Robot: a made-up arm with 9 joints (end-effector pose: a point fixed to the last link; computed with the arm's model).
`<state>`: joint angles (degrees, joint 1 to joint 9).
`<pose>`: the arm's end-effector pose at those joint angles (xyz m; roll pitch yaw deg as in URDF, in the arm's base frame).
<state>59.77 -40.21 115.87 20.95 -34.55 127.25 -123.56 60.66 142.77</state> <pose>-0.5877 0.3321 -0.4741 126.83 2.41 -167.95</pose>
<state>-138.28 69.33 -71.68 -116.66 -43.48 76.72 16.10 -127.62 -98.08</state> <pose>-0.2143 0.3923 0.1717 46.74 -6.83 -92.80</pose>
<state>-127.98 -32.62 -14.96 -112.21 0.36 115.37 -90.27 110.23 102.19</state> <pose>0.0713 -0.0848 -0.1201 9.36 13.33 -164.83</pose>
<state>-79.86 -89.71 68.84 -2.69 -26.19 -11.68 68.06 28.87 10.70</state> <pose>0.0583 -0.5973 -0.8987 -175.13 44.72 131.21</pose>
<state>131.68 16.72 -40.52 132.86 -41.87 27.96 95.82 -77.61 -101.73</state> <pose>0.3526 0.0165 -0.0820 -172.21 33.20 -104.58</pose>
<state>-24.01 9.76 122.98 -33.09 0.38 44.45 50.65 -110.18 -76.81</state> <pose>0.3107 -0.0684 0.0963 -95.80 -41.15 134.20</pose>
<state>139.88 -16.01 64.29 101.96 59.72 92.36 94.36 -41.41 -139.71</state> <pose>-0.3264 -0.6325 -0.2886 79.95 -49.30 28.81</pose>
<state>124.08 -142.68 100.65 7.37 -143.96 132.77 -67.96 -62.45 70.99</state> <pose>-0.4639 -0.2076 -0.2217 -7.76 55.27 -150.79</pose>
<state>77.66 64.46 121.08 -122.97 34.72 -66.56 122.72 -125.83 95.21</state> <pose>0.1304 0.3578 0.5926 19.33 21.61 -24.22</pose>
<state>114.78 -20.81 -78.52 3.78 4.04 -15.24 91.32 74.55 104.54</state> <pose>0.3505 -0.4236 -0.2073 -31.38 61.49 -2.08</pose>
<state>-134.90 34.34 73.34 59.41 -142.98 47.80 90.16 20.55 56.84</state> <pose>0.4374 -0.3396 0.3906 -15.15 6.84 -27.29</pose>
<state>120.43 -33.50 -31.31 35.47 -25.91 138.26 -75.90 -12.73 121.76</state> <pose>-0.5207 -0.2167 0.1412 27.80 -3.16 -140.65</pose>
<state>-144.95 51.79 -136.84 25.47 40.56 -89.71 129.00 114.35 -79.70</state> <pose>0.4361 -0.0732 0.2099 -134.07 -56.12 104.01</pose>
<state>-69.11 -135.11 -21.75 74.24 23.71 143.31 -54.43 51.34 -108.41</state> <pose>-0.2380 0.3731 -0.3962 -38.50 -30.66 -6.63</pose>
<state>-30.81 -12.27 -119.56 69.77 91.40 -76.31 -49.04 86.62 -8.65</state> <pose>-0.0634 1.2061 -0.2703 9.47 17.58 170.31</pose>
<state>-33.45 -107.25 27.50 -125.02 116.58 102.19 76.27 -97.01 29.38</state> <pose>-0.1227 0.2353 -0.0276 -13.05 10.68 175.74</pose>
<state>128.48 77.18 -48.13 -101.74 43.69 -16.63 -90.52 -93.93 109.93</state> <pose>0.3736 0.1604 -0.0696 42.01 64.57 109.56</pose>
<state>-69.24 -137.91 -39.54 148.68 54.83 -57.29 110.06 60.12 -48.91</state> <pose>0.2522 0.6163 -0.4841 120.87 0.83 178.12</pose>
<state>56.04 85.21 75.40 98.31 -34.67 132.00 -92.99 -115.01 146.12</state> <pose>-0.2098 -0.4793 0.1635 -72.95 36.65 136.95</pose>
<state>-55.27 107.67 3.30 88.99 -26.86 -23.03 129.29 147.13 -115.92</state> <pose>-0.1572 -0.0387 0.0893 23.84 28.24 178.65</pose>
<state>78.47 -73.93 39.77 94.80 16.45 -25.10 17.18 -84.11 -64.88</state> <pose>0.2476 0.2921 0.1568 -97.58 9.92 -96.90</pose>
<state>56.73 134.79 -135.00 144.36 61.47 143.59 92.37 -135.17 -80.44</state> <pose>0.6624 -0.7956 0.0166 34.00 -53.21 74.75</pose>
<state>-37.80 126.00 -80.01 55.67 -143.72 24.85 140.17 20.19 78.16</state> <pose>0.2058 0.0914 -0.0046 124.94 -31.47 66.33</pose>
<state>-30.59 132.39 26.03 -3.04 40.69 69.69 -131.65 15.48 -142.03</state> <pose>0.3586 -0.1266 -0.1575 33.52 -69.14 155.90</pose>
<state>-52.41 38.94 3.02 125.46 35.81 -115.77 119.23 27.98 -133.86</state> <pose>-0.2990 -0.1544 0.3859 -7.06 20.71 173.91</pose>
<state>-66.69 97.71 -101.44 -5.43 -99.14 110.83 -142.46 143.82 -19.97</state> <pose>-0.4272 -0.1929 0.2048 161.80 -59.46 171.60</pose>
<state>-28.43 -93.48 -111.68 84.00 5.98 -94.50 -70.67 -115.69 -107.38</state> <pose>-0.4365 0.6693 -0.9995 136.33 -74.88 174.88</pose>
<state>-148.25 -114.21 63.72 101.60 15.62 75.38 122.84 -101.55 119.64</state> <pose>0.0932 0.1190 -0.8145 -114.74 35.09 -74.37</pose>
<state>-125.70 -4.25 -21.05 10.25 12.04 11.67 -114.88 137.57 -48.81</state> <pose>0.1499 0.2329 0.2613 -56.97 36.99 72.53</pose>
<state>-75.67 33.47 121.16 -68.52 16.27 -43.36 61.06 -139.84 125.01</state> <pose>0.4588 -0.4277 0.1745 52.35 73.96 -107.20</pose>
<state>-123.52 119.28 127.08 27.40 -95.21 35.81 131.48 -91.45 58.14</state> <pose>-0.0840 -0.1800 0.3646 72.58 -40.23 -14.28</pose>
